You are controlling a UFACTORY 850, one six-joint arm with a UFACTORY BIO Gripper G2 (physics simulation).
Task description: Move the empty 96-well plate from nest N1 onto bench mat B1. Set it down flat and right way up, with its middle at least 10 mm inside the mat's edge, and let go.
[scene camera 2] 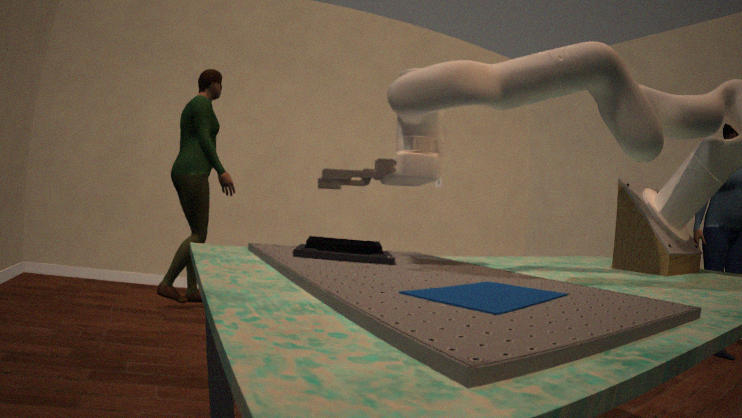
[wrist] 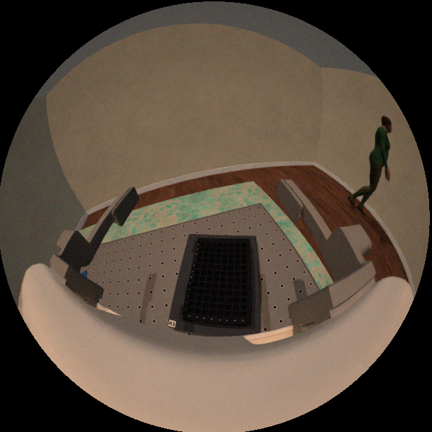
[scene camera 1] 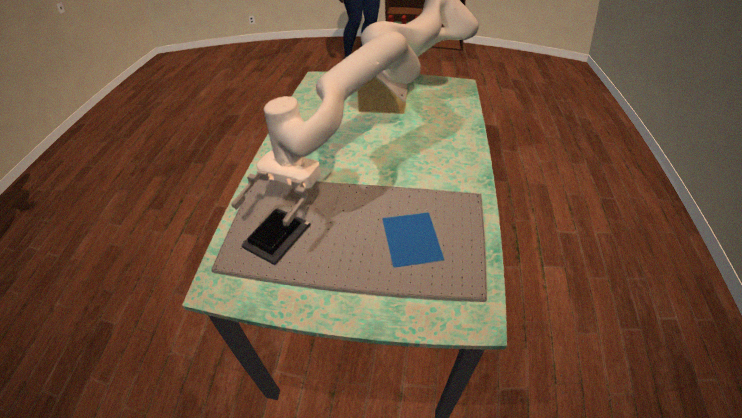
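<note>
The black 96-well plate point(scene camera 1: 275, 231) point(scene camera 2: 342, 244) point(wrist: 220, 280) sits flat in the dark grey nest N1 point(scene camera 1: 265, 255) point(scene camera 2: 342, 255) point(wrist: 183, 287), wells facing up. The blue bench mat B1 point(scene camera 1: 413, 239) point(scene camera 2: 485, 297) lies flat and bare; a sliver of it shows at the left of the wrist view point(wrist: 84, 274). My gripper point(scene camera 1: 261, 213) point(scene camera 2: 329, 182) point(wrist: 208, 202) is wide open and empty. It hangs well above the plate, clear of it, with its two fingers spread wider than the plate.
Nest and mat are on a raised grey perforated board point(scene camera 1: 347, 249) point(scene camera 2: 394, 306) point(wrist: 135, 255) on a green-patterned table point(scene camera 1: 332, 316) point(scene camera 2: 290, 337). An "A1" label point(wrist: 172, 323) is at the nest's near left corner. A person in green point(scene camera 2: 197, 140) point(wrist: 380, 150) is beyond the table.
</note>
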